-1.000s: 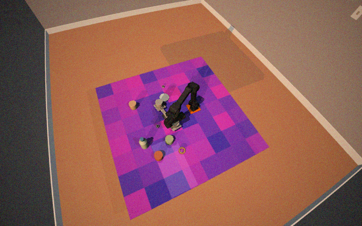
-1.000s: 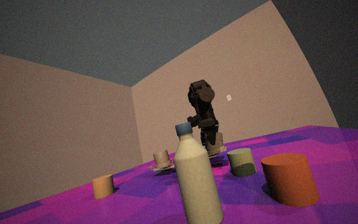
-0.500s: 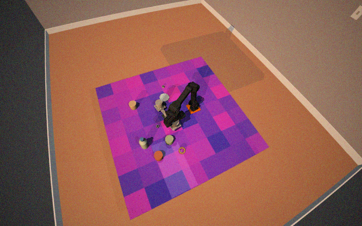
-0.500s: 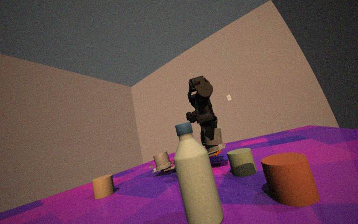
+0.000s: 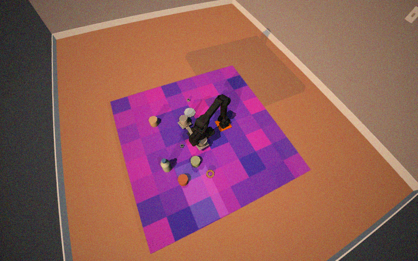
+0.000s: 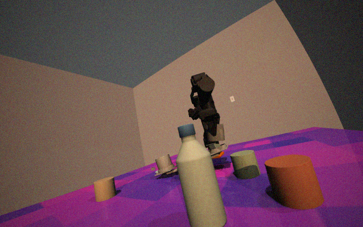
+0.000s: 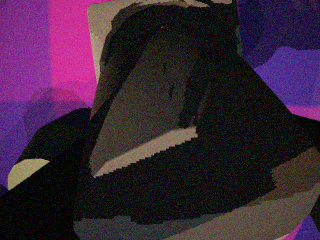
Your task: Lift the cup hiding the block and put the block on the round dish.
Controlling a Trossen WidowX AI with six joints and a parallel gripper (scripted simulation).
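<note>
Now: gripper tip 2 cm to the left of the pale green block and 5 cm above it. Round my gripper tip: taupe cup 2 cm ahead, 29 cm to the right, 7 cm below; green cylinder 12 cm ahead, 8 cm to the left, 10 cm below; orange cylinder 24 cm ahead, 15 cm to the left, 10 cm below.
</note>
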